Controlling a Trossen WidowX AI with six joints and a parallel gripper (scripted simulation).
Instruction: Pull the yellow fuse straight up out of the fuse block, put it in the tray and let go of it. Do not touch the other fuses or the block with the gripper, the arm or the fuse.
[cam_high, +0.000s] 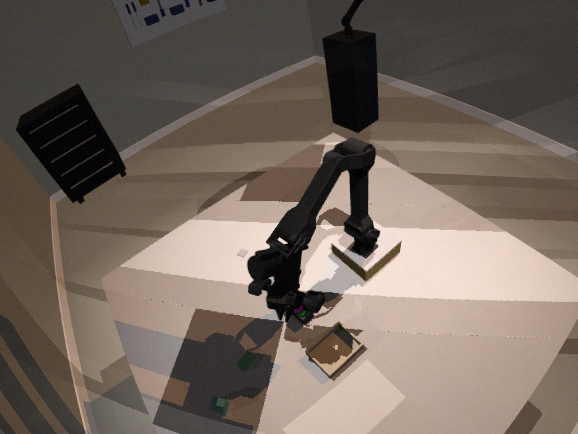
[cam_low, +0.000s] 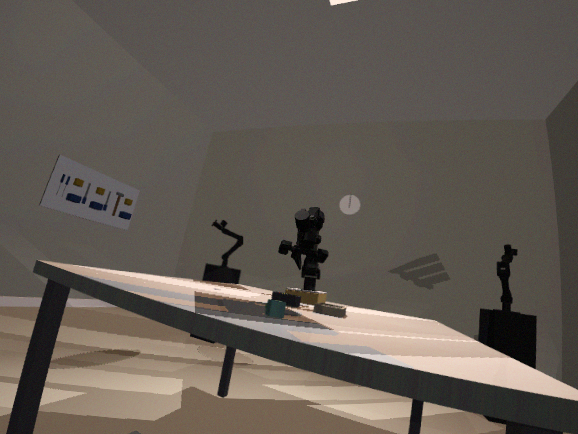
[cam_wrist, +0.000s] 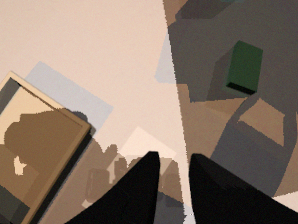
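My gripper tip is 7 cm past the yellow fuse, 8 cm to the left of it and 11 cm above it. Round my gripper tip: green fuse: 8 cm behind, 3 cm to the right, 11 cm below; then red fuse: 7 cm behind, 10 cm to the right, 11 cm below; then magenta fuse: 8 cm behind, 5 cm to the right, 11 cm below.
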